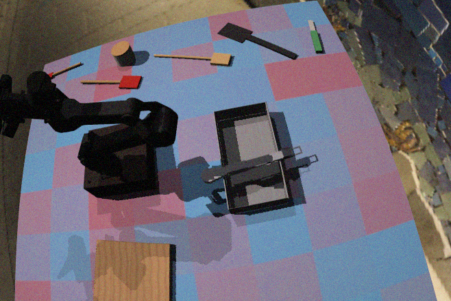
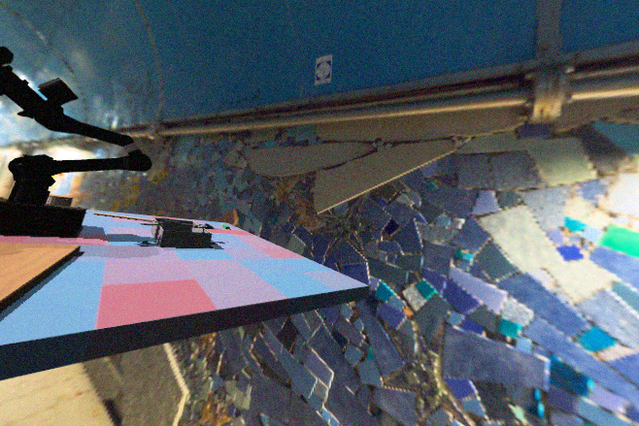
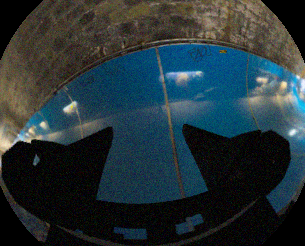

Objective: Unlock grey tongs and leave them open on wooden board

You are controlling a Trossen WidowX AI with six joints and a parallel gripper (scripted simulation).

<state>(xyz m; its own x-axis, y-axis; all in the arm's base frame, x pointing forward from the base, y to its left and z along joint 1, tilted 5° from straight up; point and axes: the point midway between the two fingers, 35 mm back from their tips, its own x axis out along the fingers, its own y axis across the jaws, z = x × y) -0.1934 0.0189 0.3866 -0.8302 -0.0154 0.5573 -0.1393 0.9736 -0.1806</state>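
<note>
Right now the roasting tin is 600 mm ahead of my gripper tip, 470 mm below it and 120 mm to the right of it. The rest, counted from my gripper tip: black spatula (770 mm ahead, 490 mm below, 340 mm to the left); red spatula (490 mm below, 350 mm to the left, 220 mm ahead); wooden board (490 mm below, 440 mm to the right, 150 mm ahead).
</note>
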